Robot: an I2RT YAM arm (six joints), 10 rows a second.
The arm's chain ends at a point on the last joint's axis. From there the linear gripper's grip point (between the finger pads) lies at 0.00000 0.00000 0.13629 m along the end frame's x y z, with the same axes.
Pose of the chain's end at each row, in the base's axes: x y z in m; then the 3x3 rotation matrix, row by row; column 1 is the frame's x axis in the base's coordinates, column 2 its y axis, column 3 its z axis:
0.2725, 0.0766, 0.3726; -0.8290, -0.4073, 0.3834; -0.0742, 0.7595, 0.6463; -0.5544, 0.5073, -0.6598
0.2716, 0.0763, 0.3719; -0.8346, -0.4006, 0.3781; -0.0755, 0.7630, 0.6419; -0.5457, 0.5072, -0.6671
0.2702, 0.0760, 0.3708; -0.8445, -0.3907, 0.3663; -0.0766, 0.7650, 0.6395; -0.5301, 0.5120, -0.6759
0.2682, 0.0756, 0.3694; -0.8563, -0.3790, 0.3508; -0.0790, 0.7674, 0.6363; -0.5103, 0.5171, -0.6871
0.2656, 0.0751, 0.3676; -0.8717, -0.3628, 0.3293; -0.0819, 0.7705, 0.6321; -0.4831, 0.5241, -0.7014
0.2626, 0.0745, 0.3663; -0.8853, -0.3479, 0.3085; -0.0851, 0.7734, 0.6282; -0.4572, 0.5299, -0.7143
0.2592, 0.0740, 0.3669; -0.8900, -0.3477, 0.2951; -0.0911, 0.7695, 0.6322; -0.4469, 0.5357, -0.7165
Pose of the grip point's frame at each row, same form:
0.3248, 0.1647, 0.2827; -0.8290, -0.4073, 0.3834; -0.0742, 0.7595, 0.6463; -0.5544, 0.5073, -0.6598
0.3231, 0.1638, 0.2810; -0.8346, -0.4006, 0.3781; -0.0755, 0.7630, 0.6419; -0.5457, 0.5072, -0.6671
0.3201, 0.1632, 0.2787; -0.8445, -0.3907, 0.3663; -0.0766, 0.7650, 0.6395; -0.5301, 0.5120, -0.6759
0.3160, 0.1623, 0.2758; -0.8563, -0.3790, 0.3508; -0.0790, 0.7674, 0.6363; -0.5103, 0.5171, -0.6871
0.3105, 0.1612, 0.2720; -0.8717, -0.3628, 0.3293; -0.0819, 0.7705, 0.6321; -0.4831, 0.5241, -0.7014
0.3046, 0.1601, 0.2689; -0.8853, -0.3479, 0.3085; -0.0851, 0.7734, 0.6282; -0.4572, 0.5299, -0.7143
0.2994, 0.1602, 0.2692; -0.8900, -0.3477, 0.2951; -0.0911, 0.7695, 0.6322; -0.4469, 0.5357, -0.7165

